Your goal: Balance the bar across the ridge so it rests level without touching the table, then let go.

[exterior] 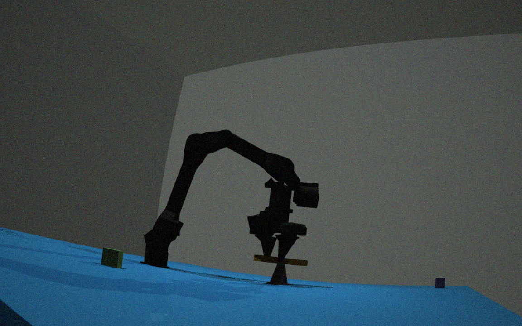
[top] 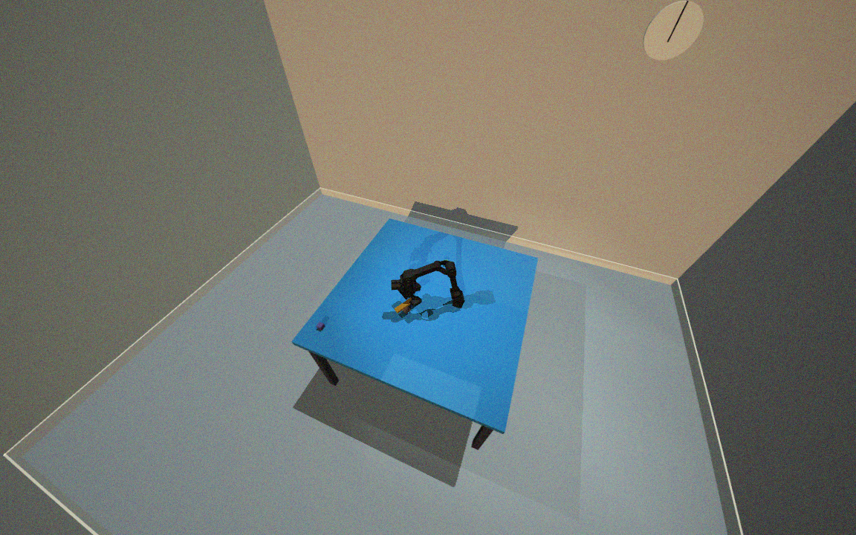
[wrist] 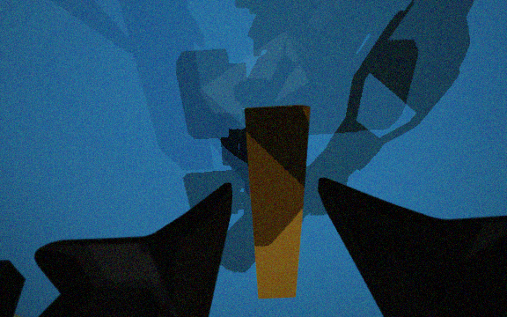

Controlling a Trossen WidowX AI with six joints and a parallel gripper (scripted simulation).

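Right now the yellow bar is 2 cm to the left of my gripper tip and 1 cm ahead of it. Also, from my gripper tip: green cube 46 cm to the right, 9 cm behind, 5 cm below; purple cube 45 cm ahead, 35 cm to the left, 5 cm below.
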